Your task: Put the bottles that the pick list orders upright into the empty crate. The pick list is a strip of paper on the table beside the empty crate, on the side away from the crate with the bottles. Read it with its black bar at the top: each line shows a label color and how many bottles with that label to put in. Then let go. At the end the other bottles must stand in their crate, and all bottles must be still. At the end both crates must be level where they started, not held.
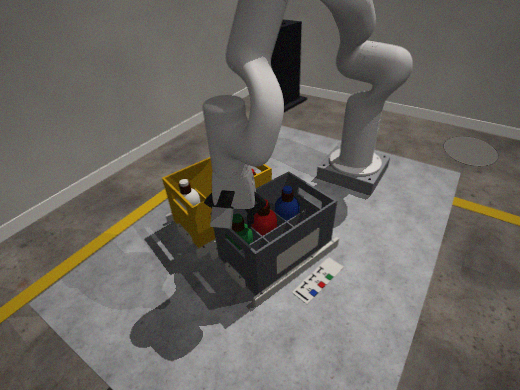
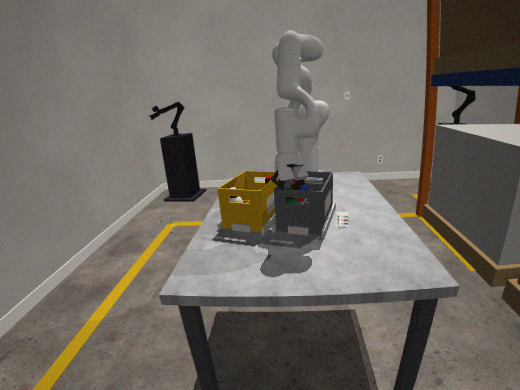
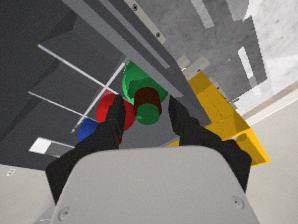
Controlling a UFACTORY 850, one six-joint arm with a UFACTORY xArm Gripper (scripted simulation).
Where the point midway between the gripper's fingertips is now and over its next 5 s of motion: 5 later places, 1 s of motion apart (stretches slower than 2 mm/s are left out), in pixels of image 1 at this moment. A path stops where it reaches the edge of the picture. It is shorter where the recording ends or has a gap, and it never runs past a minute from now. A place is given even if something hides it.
The gripper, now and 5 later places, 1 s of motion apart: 237,224; 235,206; 250,196; 305,188; 365,181; 434,172
